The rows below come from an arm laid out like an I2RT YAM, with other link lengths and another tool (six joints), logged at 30 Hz.
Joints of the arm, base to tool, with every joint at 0 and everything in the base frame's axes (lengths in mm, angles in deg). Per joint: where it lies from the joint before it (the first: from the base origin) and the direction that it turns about. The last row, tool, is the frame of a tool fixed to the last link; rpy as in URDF.
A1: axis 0 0 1 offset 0 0 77.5
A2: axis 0 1 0 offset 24.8 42 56.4
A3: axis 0 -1 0 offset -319.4 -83.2 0
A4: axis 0 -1 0 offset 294 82.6 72
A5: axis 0 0 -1 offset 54.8 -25.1 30
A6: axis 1 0 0 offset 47.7 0 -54.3
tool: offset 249 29 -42 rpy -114.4 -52.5 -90
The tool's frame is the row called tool.
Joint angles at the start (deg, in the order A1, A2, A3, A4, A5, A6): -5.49, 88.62, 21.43, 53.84, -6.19, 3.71
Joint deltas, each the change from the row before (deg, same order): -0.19, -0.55, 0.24, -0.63, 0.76, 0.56; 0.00, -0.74, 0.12, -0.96, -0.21, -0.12; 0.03, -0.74, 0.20, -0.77, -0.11, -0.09; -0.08, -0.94, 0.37, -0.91, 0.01, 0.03; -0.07, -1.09, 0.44, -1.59, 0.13, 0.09; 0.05, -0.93, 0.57, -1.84, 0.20, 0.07; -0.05, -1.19, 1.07, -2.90, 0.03, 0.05; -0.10, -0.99, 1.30, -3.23, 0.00, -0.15; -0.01, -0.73, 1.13, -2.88, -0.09, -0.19
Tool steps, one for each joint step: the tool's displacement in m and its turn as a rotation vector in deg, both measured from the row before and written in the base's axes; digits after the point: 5 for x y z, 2 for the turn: 0.00124, -0.00536, 0.00345, 0.36, -0.14, -1.06; -0.00090, 0.00108, 0.00204, -0.06, 0.09, 0.23; 0.00009, 0.00077, 0.00382, -0.08, -0.17, 0.16; 0.00111, -0.00087, 0.00635, -0.01, -0.40, -0.10; -0.00001, -0.00124, 0.00449, 0.07, 0.06, -0.22; -0.00008, -0.00051, 0.00292, 0.06, 0.34, -0.16; 0.00035, -0.00061, 0.00400, 0.11, 0.64, -0.09; 0.00040, -0.00106, 0.00271, -0.05, 0.94, -0.06; -0.00036, 0.00028, 0.00104, -0.05, 1.01, 0.13
